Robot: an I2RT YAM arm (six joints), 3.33 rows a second.
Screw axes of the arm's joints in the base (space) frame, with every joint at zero. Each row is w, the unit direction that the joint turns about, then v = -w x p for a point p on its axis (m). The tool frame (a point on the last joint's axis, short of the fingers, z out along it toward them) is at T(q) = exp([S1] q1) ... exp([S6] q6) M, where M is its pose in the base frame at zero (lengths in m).
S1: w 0 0 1 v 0 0 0
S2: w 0 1 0 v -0.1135 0 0.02
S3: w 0 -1 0 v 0.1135 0 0.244
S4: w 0 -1 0 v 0.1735 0 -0.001
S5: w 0 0 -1 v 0 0.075 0
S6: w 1 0 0 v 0 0.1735 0
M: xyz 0.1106 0 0.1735 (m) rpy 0 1.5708 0 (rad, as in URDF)
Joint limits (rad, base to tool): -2.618..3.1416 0..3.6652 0..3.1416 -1.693..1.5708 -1.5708..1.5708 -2.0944..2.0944
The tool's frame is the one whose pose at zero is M.
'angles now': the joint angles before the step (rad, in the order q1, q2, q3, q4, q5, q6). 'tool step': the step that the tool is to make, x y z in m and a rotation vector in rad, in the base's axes. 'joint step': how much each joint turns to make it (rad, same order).
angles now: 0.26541, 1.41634, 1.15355, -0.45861, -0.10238, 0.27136
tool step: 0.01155, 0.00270, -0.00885, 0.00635, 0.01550, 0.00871
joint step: -0.00299, 0.05063, 0.01284, 0.02446, -0.01550, -0.00019
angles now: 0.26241, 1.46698, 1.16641, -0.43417, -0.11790, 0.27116
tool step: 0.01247, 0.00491, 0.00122, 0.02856, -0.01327, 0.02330
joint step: 0.00105, 0.04576, 0.03959, 0.02686, -0.03265, 0.00335
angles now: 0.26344, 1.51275, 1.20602, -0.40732, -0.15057, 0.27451
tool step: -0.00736, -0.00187, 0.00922, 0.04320, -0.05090, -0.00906
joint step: -0.00090, -0.04662, -0.02797, 0.04603, -0.01161, 0.02759
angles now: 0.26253, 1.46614, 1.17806, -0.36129, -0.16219, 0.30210
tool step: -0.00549, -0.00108, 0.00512, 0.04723, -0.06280, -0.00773
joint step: 0.00005, -0.03956, -0.04181, 0.07997, -0.01043, 0.02887
